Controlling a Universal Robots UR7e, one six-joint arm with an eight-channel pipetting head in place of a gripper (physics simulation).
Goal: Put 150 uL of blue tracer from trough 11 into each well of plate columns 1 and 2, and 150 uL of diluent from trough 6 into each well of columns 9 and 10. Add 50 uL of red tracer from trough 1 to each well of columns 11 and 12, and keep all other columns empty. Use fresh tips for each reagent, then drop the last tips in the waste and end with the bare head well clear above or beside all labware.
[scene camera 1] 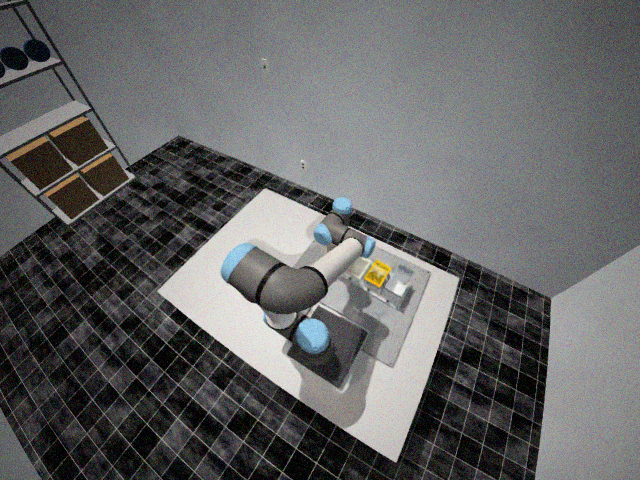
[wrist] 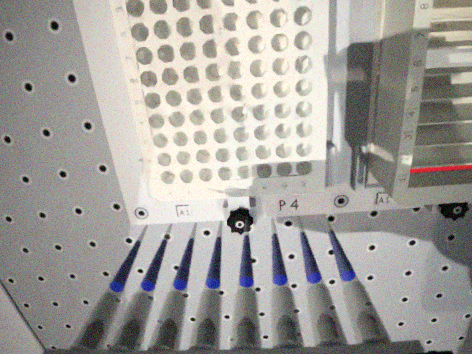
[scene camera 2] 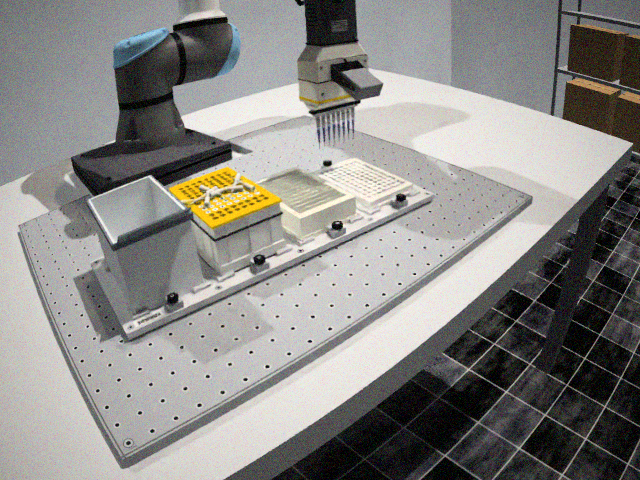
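Observation:
My pipetting head [scene camera 2: 334, 109] [wrist: 245, 320] carries a row of tips [scene camera 2: 336, 126] [wrist: 246, 260] with dark blue liquid in them. In the scene camera 2 view the tips hang in the air behind the plate, well above the board. In the wrist view their ends show off the plate's column 1 edge. The white well plate [scene camera 2: 385, 195] [wrist: 175, 193] has pale grey wells; no blue or red shows in them. The trough block [scene camera 2: 320, 215] [wrist: 392, 100] sits beside it, with a red line in trough 1 [wrist: 440, 170]. Trough 11 is outside the wrist view.
The yellow-topped tip rack [scene camera 2: 276, 200] stands beyond the troughs, with loose white pieces [scene camera 2: 214, 192] lying on top. The tall waste bin [scene camera 2: 149, 268] stands at the row's end. Black knobs [scene camera 2: 337, 225] [wrist: 240, 221] line the mounting rail. The arm's dark base [scene camera 2: 155, 157] is behind the rack.

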